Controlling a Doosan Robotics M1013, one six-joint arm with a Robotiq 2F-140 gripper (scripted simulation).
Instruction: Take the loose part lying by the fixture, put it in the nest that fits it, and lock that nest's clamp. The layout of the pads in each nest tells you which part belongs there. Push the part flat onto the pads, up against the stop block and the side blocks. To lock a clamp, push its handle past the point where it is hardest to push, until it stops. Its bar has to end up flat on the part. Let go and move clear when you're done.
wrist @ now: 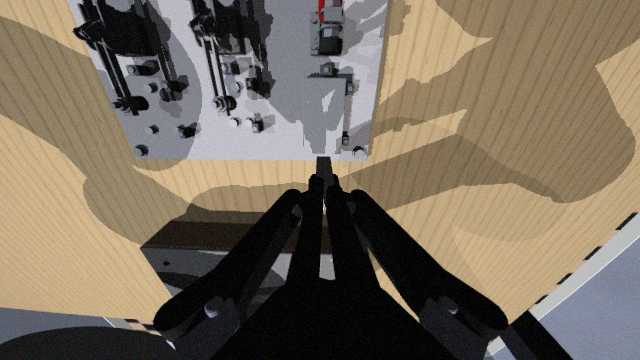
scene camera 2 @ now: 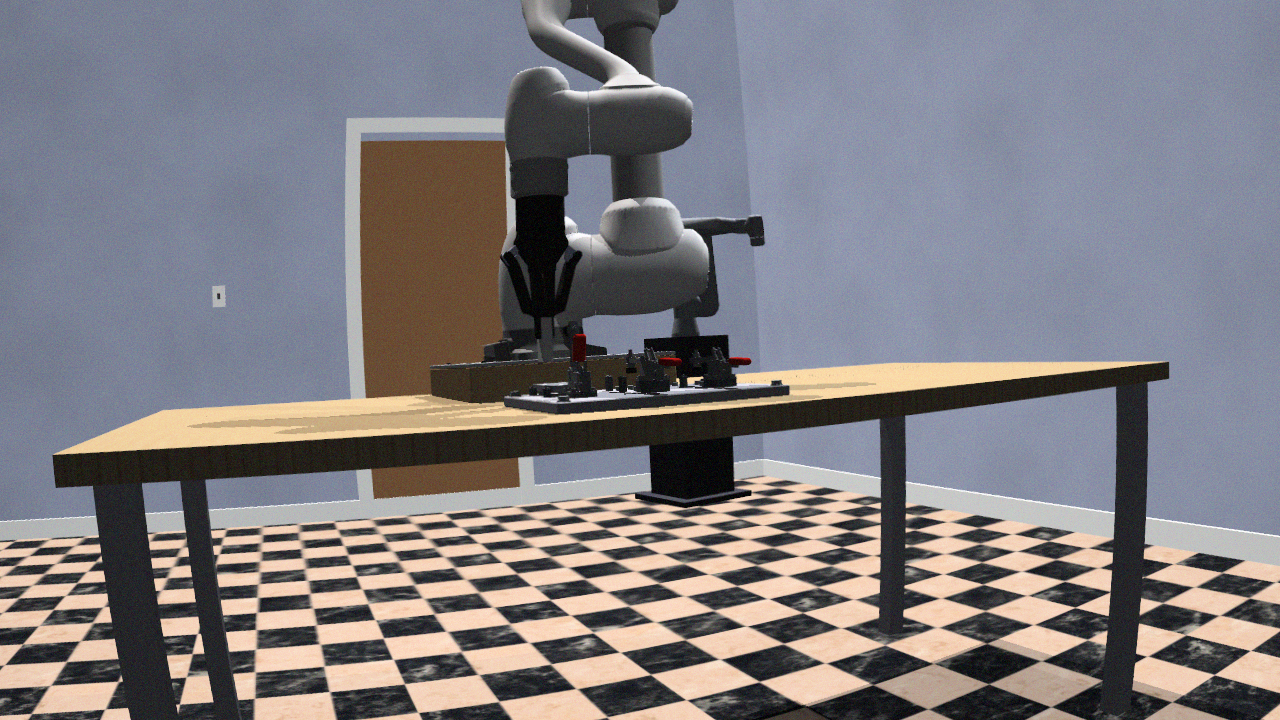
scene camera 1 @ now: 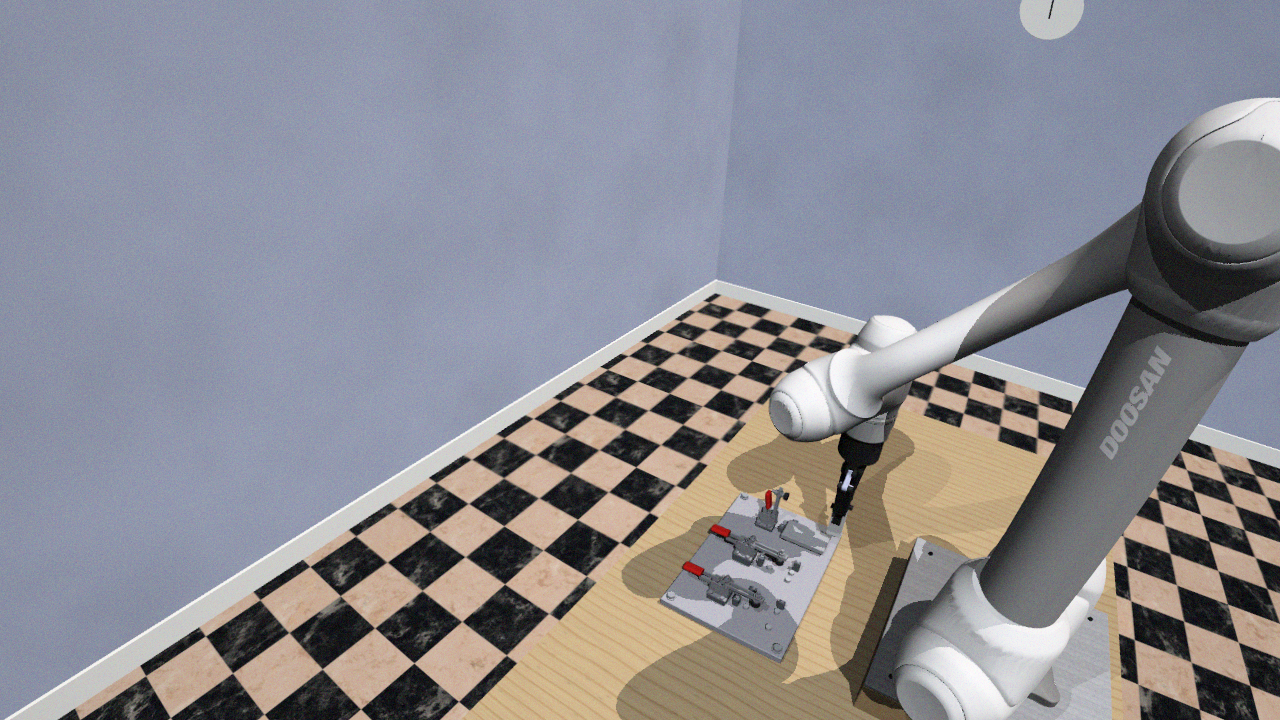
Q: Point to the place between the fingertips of my gripper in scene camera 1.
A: At 833, 533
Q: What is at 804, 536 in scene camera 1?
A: A flat grey part.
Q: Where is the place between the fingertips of my gripper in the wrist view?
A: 323, 167
